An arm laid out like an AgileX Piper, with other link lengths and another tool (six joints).
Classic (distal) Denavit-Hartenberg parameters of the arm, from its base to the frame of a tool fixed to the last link. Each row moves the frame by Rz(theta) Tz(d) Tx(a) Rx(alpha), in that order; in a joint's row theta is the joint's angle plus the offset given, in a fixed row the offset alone. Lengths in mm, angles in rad.
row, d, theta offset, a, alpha
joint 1, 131.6, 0, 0, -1.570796
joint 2, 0, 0.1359, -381.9, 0
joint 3, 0, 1.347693, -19.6, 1.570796
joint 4, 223.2, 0, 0, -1.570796
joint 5, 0, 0, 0, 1.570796
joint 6, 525.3, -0.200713, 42.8, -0.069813
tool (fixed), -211.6, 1.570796, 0, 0
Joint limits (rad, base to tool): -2.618..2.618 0..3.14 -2.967..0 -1.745..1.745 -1.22..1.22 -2.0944..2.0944
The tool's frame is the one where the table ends.
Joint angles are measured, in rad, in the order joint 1, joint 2, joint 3, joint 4, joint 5, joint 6. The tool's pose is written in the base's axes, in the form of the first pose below.
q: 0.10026, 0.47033, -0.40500, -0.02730, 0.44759, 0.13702
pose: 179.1 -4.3 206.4 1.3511 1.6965 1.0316
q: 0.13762, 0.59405, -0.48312, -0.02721, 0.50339, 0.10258
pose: 191.4 2.3 207.5 1.3563 1.8235 0.9668
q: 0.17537, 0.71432, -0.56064, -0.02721, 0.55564, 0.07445
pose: 205.1 10.5 207.8 1.3554 1.9432 0.9054
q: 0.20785, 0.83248, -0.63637, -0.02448, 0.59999, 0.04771
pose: 220.8 19.7 207.1 1.3509 2.0516 0.8464
